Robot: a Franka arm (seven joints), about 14 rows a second.
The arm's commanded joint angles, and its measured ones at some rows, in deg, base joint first. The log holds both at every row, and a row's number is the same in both.
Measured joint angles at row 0:
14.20 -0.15 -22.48 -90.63 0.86 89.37 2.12
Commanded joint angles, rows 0 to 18:
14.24 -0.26 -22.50 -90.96 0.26 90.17 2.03
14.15 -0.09 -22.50 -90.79 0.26 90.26 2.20
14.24 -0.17 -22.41 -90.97 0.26 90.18 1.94
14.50 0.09 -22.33 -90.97 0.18 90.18 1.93
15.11 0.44 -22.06 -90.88 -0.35 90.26 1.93
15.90 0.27 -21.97 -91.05 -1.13 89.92 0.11
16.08 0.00 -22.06 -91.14 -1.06 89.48 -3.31
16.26 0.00 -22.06 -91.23 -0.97 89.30 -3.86
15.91 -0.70 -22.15 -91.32 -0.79 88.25 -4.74
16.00 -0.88 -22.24 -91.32 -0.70 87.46 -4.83
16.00 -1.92 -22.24 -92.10 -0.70 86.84 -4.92
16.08 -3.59 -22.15 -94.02 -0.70 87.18 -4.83
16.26 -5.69 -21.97 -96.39 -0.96 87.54 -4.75
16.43 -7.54 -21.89 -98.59 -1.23 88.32 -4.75
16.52 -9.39 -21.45 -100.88 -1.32 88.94 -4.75
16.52 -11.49 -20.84 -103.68 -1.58 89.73 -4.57
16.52 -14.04 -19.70 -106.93 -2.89 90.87 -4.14
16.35 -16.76 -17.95 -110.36 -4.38 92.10 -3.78
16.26 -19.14 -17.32 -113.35 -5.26 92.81 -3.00
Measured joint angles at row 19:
15.97 -9.54 -20.32 -101.69 -1.46 88.47 -4.61
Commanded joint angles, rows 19 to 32:
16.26 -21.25 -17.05 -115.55 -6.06 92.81 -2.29
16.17 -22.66 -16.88 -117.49 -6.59 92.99 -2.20
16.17 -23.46 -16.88 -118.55 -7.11 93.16 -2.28
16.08 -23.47 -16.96 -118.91 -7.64 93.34 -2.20
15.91 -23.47 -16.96 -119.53 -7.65 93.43 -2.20
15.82 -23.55 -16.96 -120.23 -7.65 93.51 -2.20
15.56 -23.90 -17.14 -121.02 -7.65 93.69 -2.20
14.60 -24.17 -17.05 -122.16 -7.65 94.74 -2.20
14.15 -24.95 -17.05 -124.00 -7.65 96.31 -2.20
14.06 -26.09 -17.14 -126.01 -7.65 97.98 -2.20
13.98 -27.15 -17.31 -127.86 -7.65 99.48 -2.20
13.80 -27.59 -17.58 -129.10 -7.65 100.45 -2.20
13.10 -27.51 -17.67 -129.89 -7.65 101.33 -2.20
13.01 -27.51 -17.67 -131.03 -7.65 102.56 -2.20
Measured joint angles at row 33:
13.78 -24.35 -17.57 -125.95 -6.20 98.57 -3.05
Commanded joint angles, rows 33 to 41:
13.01 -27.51 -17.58 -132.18 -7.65 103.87 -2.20
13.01 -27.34 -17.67 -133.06 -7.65 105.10 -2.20
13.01 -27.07 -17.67 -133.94 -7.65 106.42 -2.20
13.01 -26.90 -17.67 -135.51 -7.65 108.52 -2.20
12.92 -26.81 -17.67 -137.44 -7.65 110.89 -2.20
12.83 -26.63 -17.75 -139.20 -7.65 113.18 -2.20
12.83 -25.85 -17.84 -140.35 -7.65 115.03 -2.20
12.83 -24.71 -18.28 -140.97 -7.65 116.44 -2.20
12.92 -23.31 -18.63 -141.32 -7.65 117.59 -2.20
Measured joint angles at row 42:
13.01 -25.16 -17.84 -138.59 -6.21 112.97 -3.03
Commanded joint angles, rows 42 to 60:
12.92 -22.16 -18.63 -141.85 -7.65 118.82 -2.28
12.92 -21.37 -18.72 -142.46 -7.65 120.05 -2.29
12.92 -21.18 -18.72 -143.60 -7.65 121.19 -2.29
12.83 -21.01 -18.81 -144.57 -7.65 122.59 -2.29
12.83 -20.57 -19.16 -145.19 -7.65 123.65 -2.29
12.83 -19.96 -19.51 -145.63 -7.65 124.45 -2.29
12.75 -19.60 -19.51 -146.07 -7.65 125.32 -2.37
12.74 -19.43 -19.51 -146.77 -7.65 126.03 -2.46
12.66 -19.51 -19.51 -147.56 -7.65 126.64 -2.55
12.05 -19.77 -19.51 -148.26 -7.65 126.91 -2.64
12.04 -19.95 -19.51 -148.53 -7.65 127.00 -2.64
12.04 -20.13 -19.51 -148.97 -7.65 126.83 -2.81
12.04 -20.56 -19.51 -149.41 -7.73 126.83 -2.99
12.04 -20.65 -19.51 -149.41 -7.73 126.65 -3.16
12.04 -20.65 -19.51 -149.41 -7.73 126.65 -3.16
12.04 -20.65 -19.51 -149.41 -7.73 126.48 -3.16
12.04 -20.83 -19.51 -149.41 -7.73 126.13 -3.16
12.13 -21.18 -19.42 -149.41 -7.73 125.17 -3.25
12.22 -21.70 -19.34 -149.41 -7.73 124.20 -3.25
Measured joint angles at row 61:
12.43 -19.50 -19.41 -148.28 -6.22 125.31 -3.20
